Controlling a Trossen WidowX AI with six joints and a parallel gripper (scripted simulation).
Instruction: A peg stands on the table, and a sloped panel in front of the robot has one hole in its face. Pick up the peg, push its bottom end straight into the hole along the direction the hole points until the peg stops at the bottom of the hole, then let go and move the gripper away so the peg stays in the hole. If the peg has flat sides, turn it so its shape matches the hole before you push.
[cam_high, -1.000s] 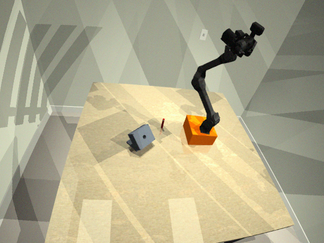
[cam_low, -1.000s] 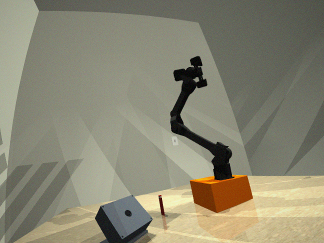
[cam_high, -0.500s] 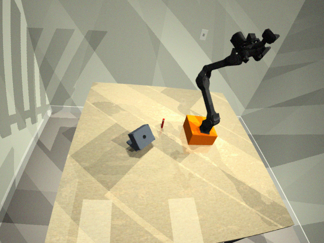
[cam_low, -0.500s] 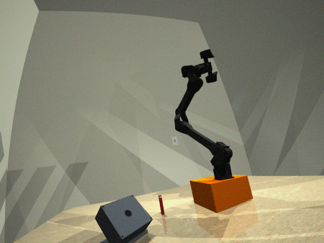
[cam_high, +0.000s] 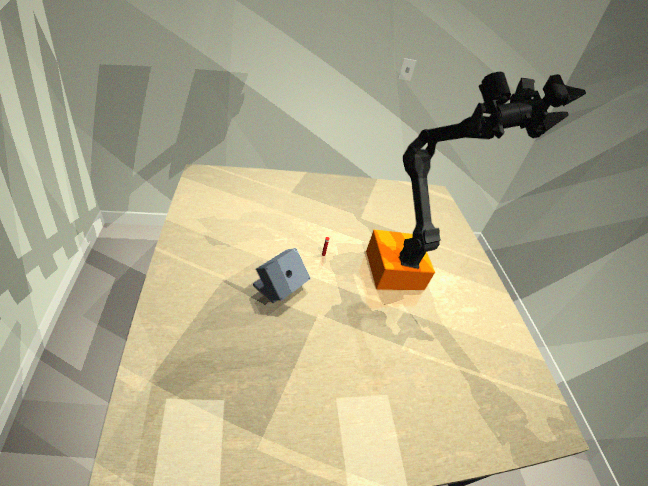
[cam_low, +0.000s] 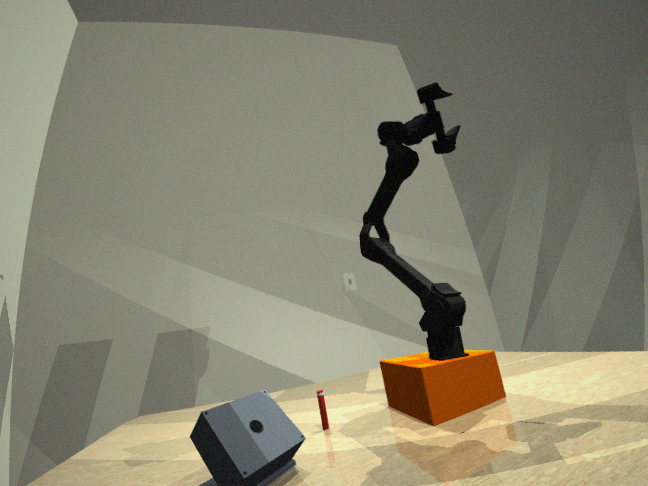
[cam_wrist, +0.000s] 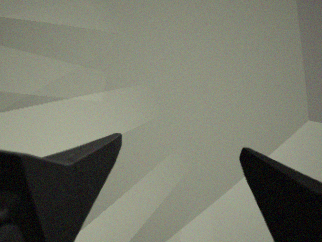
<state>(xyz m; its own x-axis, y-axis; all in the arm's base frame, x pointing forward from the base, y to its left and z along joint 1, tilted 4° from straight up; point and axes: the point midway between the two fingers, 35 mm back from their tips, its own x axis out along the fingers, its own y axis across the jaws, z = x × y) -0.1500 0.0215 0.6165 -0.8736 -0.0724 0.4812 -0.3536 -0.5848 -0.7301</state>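
Now: the red round peg 50 cm ahead of my gripper tip, 8 cm to the right of it and 66 cm below it. Also, from my gripper tip: grey-blue sloped panel 62 cm ahead, 10 cm to the left, 66 cm below.
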